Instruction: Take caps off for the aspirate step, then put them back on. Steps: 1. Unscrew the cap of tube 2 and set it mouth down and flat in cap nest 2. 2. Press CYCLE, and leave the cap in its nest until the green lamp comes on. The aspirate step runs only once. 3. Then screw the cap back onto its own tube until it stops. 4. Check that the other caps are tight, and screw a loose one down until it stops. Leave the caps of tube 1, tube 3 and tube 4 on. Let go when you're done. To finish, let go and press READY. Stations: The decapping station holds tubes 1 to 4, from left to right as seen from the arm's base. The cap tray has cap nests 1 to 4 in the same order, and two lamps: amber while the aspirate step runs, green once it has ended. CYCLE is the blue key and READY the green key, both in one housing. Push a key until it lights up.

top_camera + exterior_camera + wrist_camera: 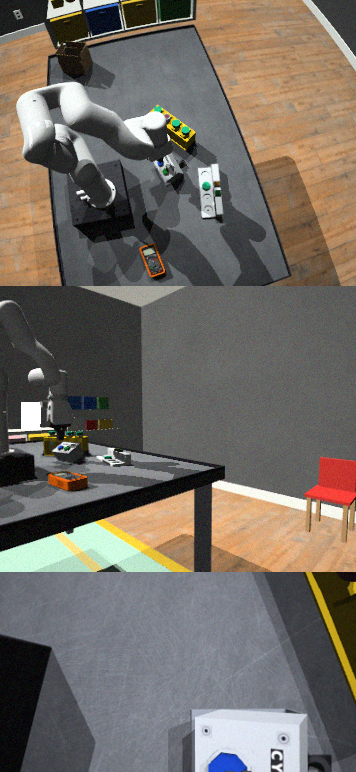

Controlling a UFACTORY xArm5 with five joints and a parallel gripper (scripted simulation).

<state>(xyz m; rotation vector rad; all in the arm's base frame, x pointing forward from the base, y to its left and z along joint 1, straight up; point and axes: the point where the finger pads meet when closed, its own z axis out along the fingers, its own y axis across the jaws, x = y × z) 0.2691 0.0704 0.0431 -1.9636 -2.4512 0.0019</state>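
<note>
Right now the blue key is 5 cm below my hand. The rest, counted from my hand: green key 5 cm below, 4 cm to the right, 1 cm ahead; then key housing 7 cm below, 2 cm to the right, 2 cm ahead.
</note>
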